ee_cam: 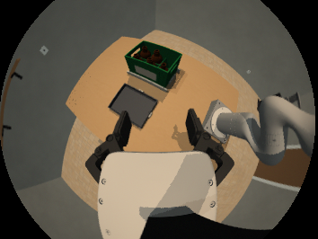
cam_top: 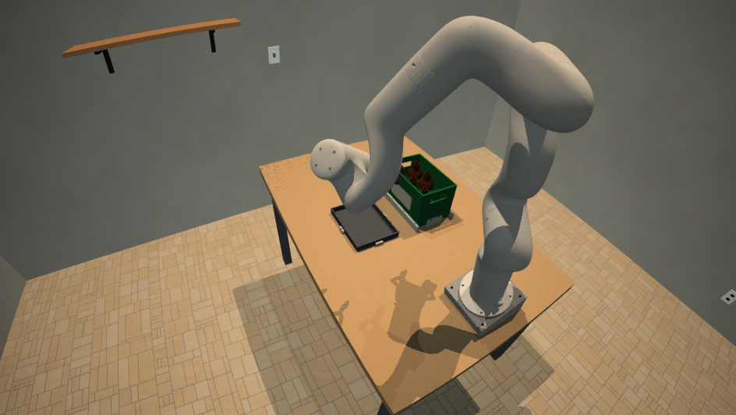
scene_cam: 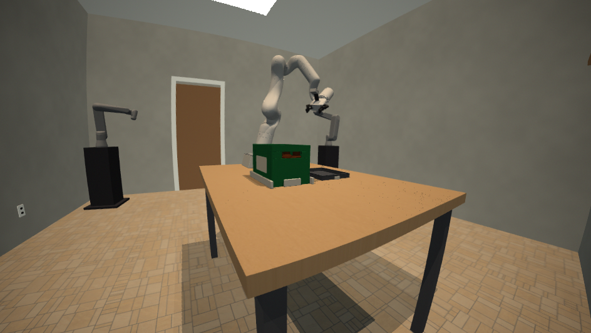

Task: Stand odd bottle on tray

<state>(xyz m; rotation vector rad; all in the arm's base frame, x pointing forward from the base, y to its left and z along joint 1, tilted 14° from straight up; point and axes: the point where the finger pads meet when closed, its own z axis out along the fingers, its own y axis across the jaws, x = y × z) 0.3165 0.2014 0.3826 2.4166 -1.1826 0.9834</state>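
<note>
Right now the green crate is 26 cm ahead of my hand, 32 cm to the right of it and 32 cm below it. Round my hand: brown bottle 17 cm ahead, 29 cm to the right, 31 cm below; then black tray 21 cm ahead, 4 cm to the right, 39 cm below.
</note>
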